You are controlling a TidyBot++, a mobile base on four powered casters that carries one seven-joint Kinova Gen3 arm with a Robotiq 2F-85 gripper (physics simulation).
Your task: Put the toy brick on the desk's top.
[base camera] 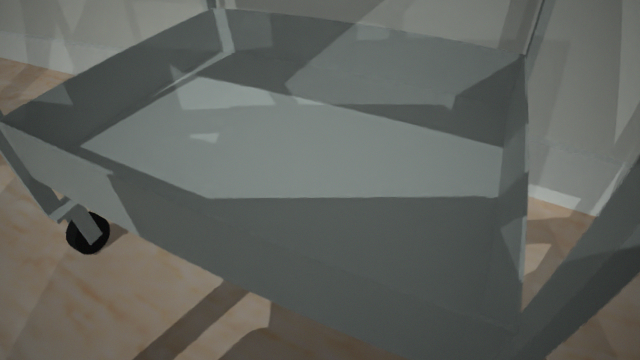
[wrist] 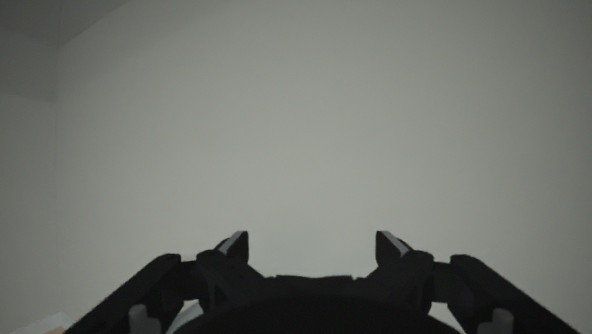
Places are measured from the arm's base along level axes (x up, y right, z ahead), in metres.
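Where they show: gripper, fingertip midpoint: (wrist: 311, 245).
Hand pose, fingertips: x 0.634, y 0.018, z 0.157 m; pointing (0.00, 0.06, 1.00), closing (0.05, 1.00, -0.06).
Note:
After its pixels a point has its place.
My gripper (wrist: 311, 245) {y 0.018, x 0.634, z 0.157 m} is open, with its two dark fingers wide apart and a plain wall behind them in the wrist view. No thing shows between the fingers. The toy brick does not show in either view. The desk does not show in either view.
A grey cart's lower tray (base camera: 320, 155) {y -0.008, x -0.264, z 0.370 m} fills most of the base camera view, close in front. A black caster (base camera: 88, 234) {y -0.289, x -0.362, z 0.347 m} stands on the wooden floor (base camera: 45, 280) {y -0.348, x -0.397, z 0.300 m} at the left. A cart post (base camera: 575, 285) {y 0.078, x -0.148, z 0.159 m} crosses the right side. A pale wall (wrist: 310, 125) {y 0.041, x 0.774, z 0.573 m} rises beyond the gripper.

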